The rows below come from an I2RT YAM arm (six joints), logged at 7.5 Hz.
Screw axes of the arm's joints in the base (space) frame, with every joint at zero. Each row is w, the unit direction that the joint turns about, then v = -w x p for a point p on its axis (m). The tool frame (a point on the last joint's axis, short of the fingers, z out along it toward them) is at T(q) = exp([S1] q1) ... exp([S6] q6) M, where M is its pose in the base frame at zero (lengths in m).
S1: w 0 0 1 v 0 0 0
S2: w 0 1 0 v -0.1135 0 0.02
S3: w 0 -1 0 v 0.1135 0 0.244
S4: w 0 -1 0 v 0.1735 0 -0.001
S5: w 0 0 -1 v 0 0.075 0
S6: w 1 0 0 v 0 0.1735 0
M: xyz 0.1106 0 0.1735 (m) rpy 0 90 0 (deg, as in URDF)
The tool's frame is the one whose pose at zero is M.
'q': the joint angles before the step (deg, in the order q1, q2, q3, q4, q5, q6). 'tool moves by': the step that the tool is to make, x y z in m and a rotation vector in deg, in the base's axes. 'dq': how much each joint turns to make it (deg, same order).
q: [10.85 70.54 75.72 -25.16 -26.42 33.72]
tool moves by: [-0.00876 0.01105 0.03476 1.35 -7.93 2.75]
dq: [2.72 -0.26 4.92 2.68 0.06 -0.39]
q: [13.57 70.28 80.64 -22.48 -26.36 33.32]
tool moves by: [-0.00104 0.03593 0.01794 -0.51 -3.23 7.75]
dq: [7.32 3.47 5.74 -0.08 -0.15 -1.67]
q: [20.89 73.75 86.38 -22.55 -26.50 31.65]
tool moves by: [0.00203 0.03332 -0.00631 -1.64 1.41 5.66]
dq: [6.02 3.35 1.87 -0.89 0.54 -0.94]
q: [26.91 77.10 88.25 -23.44 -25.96 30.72]
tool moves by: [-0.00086 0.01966 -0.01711 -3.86 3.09 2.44]
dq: [3.56 1.71 -0.56 -3.02 1.57 -1.71]
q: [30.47 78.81 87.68 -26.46 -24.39 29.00]
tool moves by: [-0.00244 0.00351 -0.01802 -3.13 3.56 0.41]
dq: [0.89 -0.16 -2.40 -2.71 0.74 -0.70]
